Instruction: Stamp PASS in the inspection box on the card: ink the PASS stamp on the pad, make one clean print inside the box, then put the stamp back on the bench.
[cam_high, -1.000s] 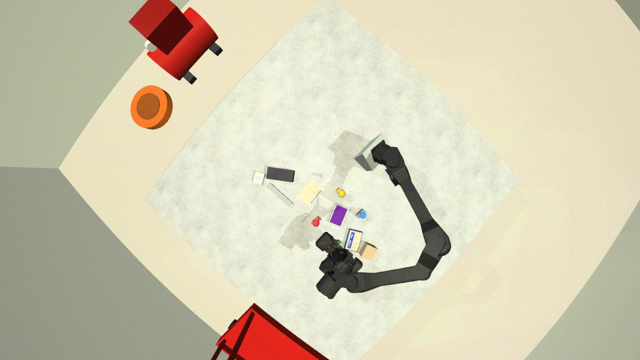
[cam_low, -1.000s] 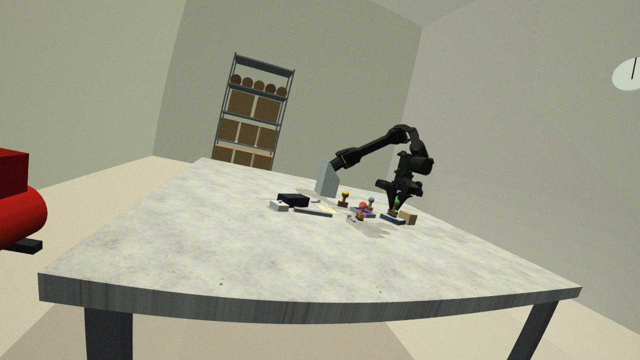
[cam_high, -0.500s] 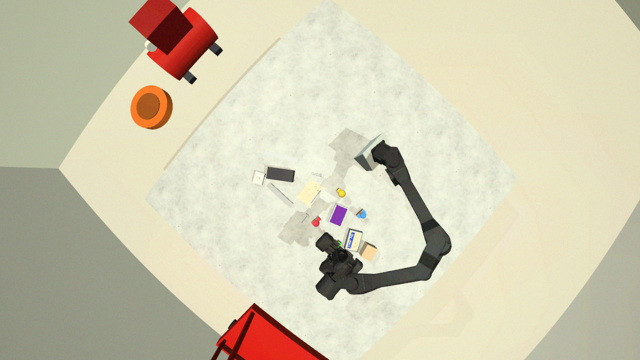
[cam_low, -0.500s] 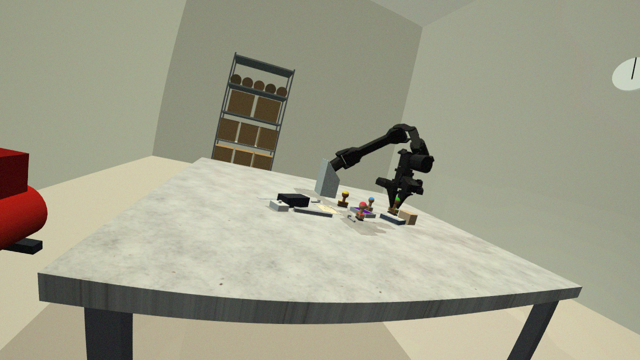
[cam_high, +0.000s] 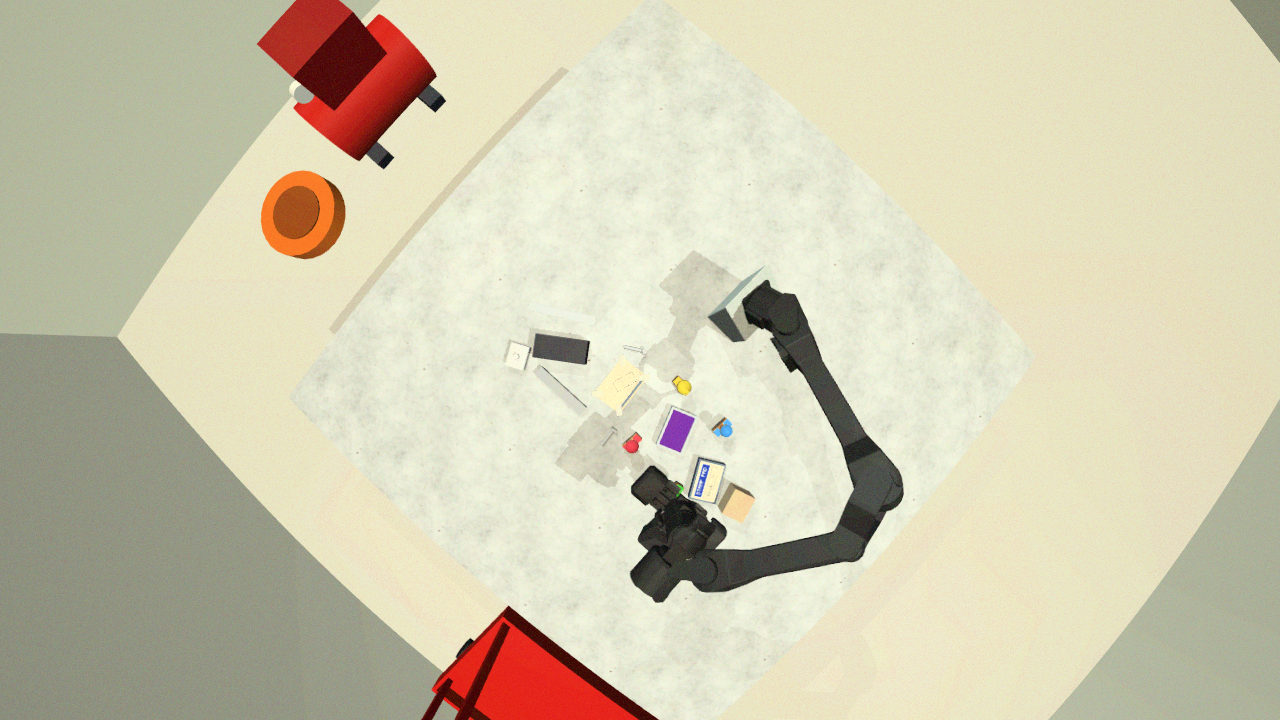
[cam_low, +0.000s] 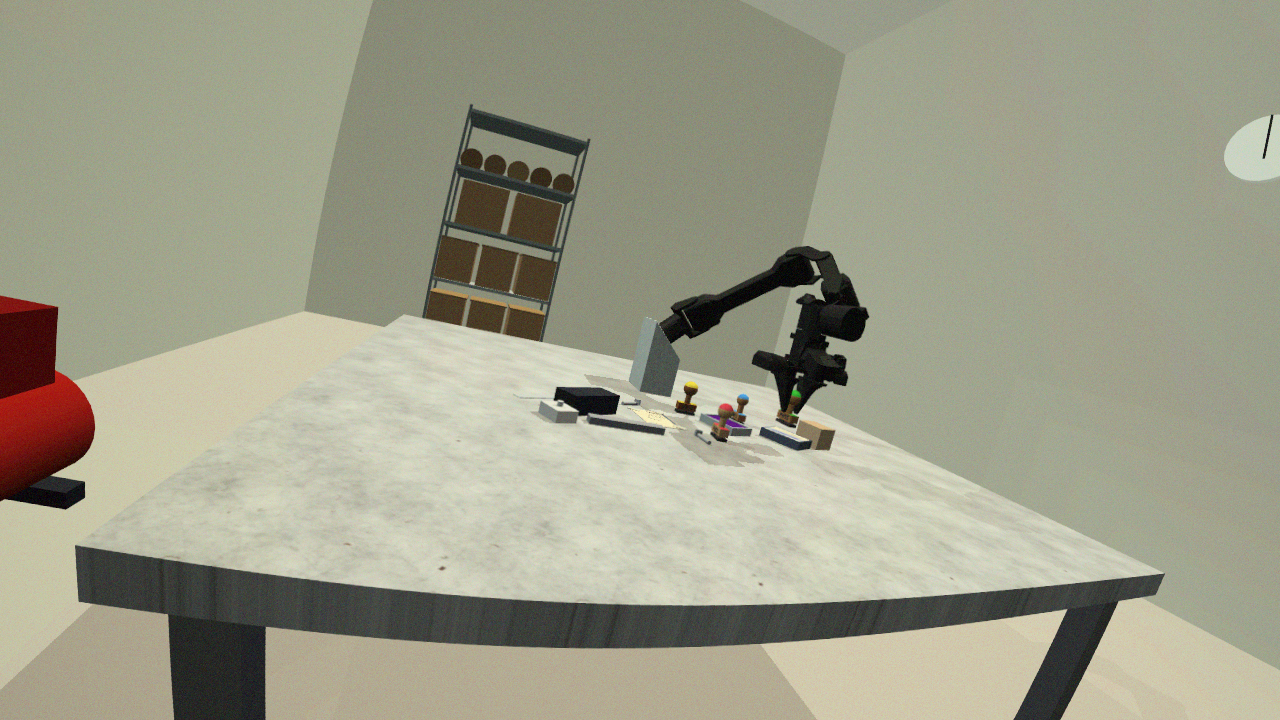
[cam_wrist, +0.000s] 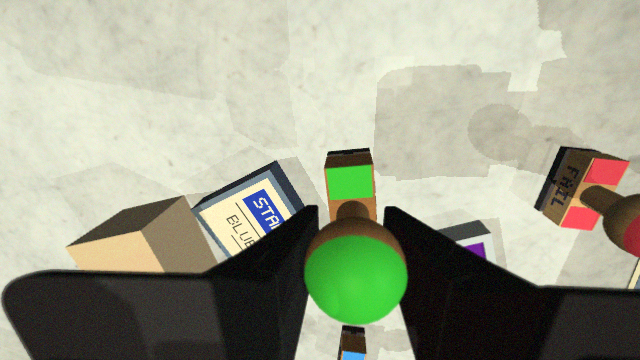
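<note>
Now: gripper tip 8 cm past the purple ink pad, 9 cm to the left of it and 7 cm above it. From my gripper tip the other things lie so: cardboard box: 8 cm behind, 12 cm to the left, 5 cm below; green-knobbed stamp: right at my gripper tip; red-knobbed stamp: 1 cm ahead, 13 cm to the right, 5 cm below.
</note>
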